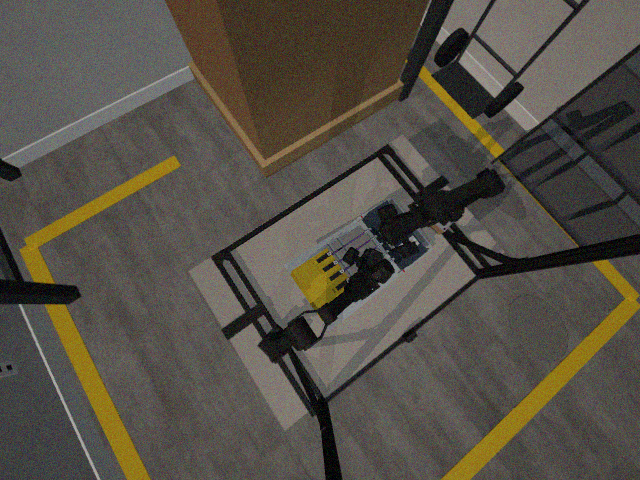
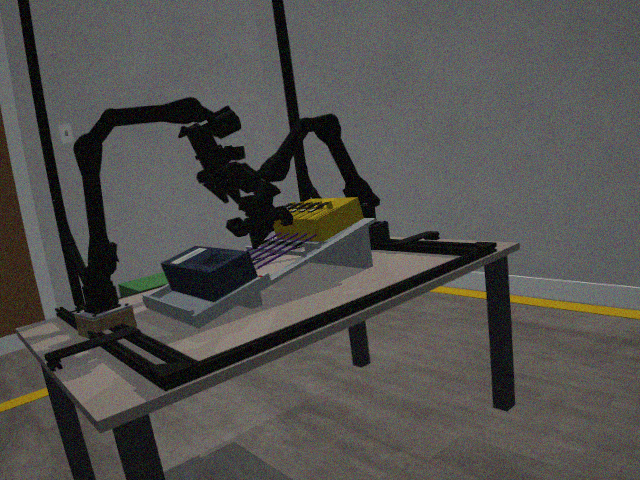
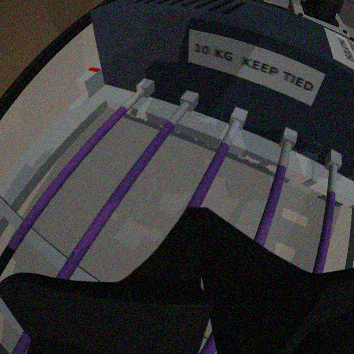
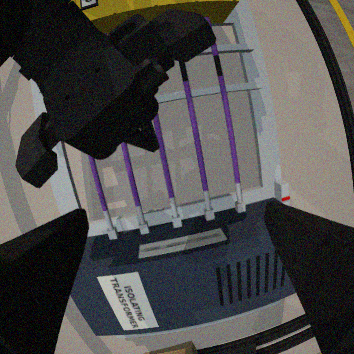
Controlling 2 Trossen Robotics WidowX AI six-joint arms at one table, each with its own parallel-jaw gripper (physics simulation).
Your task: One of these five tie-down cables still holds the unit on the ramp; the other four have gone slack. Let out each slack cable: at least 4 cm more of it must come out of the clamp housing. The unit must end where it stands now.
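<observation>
A dark blue transformer unit (image 2: 209, 271) (image 3: 140, 42) (image 4: 182, 281) (image 1: 413, 252) sits at the low end of a grey ramp (image 2: 347, 248). A yellow clamp housing (image 1: 313, 281) (image 2: 328, 216) sits at the ramp's top. Five purple cables (image 2: 280, 248) (image 3: 116, 197) (image 4: 194, 133) run between them. Two cables show a black band (image 4: 218, 67) near the housing. My left gripper (image 3: 195, 216) (image 4: 155, 147) is shut and empty, with its tip over the middle cable. My right gripper (image 4: 177, 216) is open and empty above the unit's cable end.
A small grey block with a red mark (image 3: 93, 69) (image 4: 285, 199) stands beside the unit. A black frame (image 2: 366, 305) rims the table (image 2: 413, 267). A green block (image 2: 139, 284) lies behind the ramp. A big brown box (image 1: 294, 71) and a hand truck (image 1: 475, 90) stand on the floor.
</observation>
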